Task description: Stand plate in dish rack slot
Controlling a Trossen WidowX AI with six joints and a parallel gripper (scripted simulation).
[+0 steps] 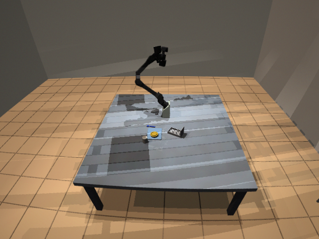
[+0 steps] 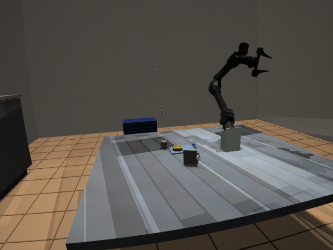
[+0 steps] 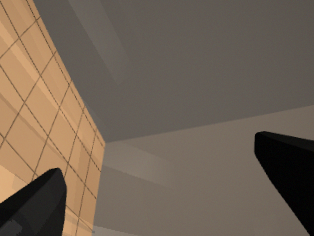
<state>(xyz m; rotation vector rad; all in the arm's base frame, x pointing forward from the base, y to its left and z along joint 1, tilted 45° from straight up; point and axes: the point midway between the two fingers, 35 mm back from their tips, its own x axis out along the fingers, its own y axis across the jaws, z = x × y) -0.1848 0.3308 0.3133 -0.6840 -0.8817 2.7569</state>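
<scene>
The yellow plate is 590 mm ahead of my gripper tip, 180 mm to the right of it and 520 mm below it. Also, from my gripper tip: beige cup 660 mm ahead, 260 mm to the right, 510 mm below; then blue mat 570 mm ahead, 180 mm to the right, 530 mm below; then dish rack 580 mm ahead, 20 mm to the left, 510 mm below.
</scene>
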